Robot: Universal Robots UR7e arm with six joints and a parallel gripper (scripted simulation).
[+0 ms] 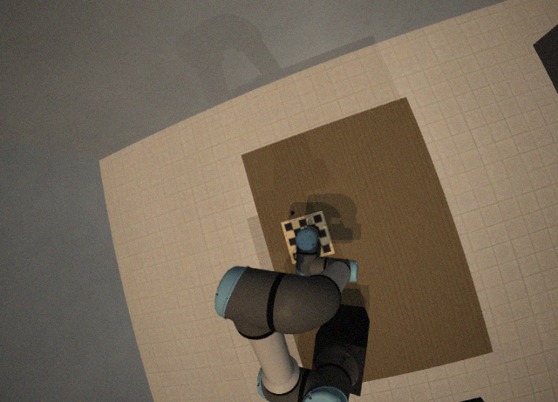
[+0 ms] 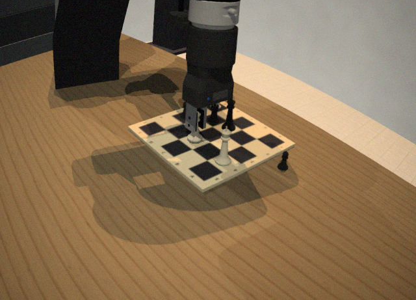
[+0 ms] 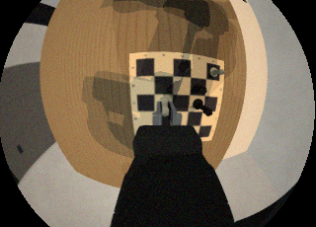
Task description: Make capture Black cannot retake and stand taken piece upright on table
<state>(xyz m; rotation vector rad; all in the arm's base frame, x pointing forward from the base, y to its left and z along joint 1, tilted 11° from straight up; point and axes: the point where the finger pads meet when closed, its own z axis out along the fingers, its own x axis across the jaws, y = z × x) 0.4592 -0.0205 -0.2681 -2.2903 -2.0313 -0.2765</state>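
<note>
Right now my hand is 1 cm above the white queen. Also, from my hand: white king: 7 cm ahead, 1 cm to the right, 1 cm below; then chessboard: 4 cm to the left, 5 cm below; then tall black piece: 1 cm ahead, 8 cm to the left, 1 cm below.
</note>
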